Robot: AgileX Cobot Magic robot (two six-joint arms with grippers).
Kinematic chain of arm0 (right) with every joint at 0, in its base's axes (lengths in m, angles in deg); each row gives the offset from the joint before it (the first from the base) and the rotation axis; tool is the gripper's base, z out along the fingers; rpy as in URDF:
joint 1: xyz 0 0 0.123 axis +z
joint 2: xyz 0 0 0 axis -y
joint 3: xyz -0.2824 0 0.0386 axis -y
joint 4: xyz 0.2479 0 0.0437 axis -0.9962 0 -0.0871
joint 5: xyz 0 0 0 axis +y
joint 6: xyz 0.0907 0 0.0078 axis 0.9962 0 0.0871
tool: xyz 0 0 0 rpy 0 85 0
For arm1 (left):
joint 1: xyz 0 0 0.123 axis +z
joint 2: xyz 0 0 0 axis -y
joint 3: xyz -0.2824 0 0.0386 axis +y
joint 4: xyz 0.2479 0 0.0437 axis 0.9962 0 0.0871
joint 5: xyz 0 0 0 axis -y
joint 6: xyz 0.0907 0 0.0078 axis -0.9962 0 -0.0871
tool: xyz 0 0 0 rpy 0 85 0
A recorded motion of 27 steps. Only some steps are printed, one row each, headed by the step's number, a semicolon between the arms.
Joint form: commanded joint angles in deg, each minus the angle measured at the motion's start. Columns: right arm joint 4, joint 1, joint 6, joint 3, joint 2, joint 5; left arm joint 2, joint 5, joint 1, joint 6, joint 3, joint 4.
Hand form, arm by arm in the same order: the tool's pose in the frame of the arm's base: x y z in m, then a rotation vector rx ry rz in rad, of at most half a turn. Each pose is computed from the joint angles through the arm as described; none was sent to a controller.
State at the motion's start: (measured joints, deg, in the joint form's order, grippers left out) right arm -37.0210 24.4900 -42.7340 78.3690 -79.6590 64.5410; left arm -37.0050 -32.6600 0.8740 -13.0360 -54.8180 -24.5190
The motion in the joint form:
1: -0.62 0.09 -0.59 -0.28 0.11 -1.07; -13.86 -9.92 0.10 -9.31 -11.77 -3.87
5: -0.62 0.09 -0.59 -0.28 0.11 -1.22; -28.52 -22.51 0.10 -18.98 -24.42 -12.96
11: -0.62 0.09 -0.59 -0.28 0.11 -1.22; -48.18 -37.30 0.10 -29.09 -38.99 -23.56
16: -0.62 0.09 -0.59 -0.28 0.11 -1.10; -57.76 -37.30 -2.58 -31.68 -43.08 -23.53
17: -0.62 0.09 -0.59 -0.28 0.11 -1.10; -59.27 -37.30 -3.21 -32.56 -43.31 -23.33
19: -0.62 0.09 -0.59 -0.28 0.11 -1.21; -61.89 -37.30 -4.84 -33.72 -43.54 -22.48
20: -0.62 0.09 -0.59 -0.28 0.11 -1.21; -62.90 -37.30 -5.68 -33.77 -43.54 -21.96
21: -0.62 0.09 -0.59 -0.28 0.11 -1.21; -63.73 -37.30 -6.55 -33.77 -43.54 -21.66
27: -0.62 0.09 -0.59 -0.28 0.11 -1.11; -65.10 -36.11 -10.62 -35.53 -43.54 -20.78
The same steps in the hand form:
1: 0.2340 0.1618 0.3832 -1.2174 2.1148 0.7241; 0.1608 -0.0266 0.4486 0.2180 1.8690 -0.2896
5: 0.2342 0.1618 0.3833 -1.2153 2.1134 0.7230; 0.2175 -0.0418 0.4577 0.4423 1.9999 -0.4449
11: 0.2342 0.1618 0.3833 -1.2153 2.1134 0.7230; 0.2980 -0.0586 0.4398 0.7247 2.0951 -0.7129
16: 0.2341 0.1618 0.3832 -1.2170 2.1145 0.7239; 0.3439 -0.0739 0.4062 0.8018 2.1467 -0.7629
17: 0.2341 0.1618 0.3832 -1.2170 2.1145 0.7239; 0.3504 -0.0778 0.3979 0.8267 2.1574 -0.7686
19: 0.2342 0.1618 0.3833 -1.2155 2.1135 0.7231; 0.3604 -0.0877 0.3816 0.8782 2.1836 -0.7782
20: 0.2342 0.1618 0.3833 -1.2155 2.1135 0.7231; 0.3637 -0.0928 0.3746 0.8970 2.1997 -0.7840
21: 0.2342 0.1618 0.3833 -1.2155 2.1135 0.7231; 0.3658 -0.0984 0.3689 0.9147 2.2112 -0.7928
27: 0.2341 0.1618 0.3832 -1.2169 2.1144 0.7238; 0.3656 -0.1240 0.3594 1.0179 2.1894 -0.7925

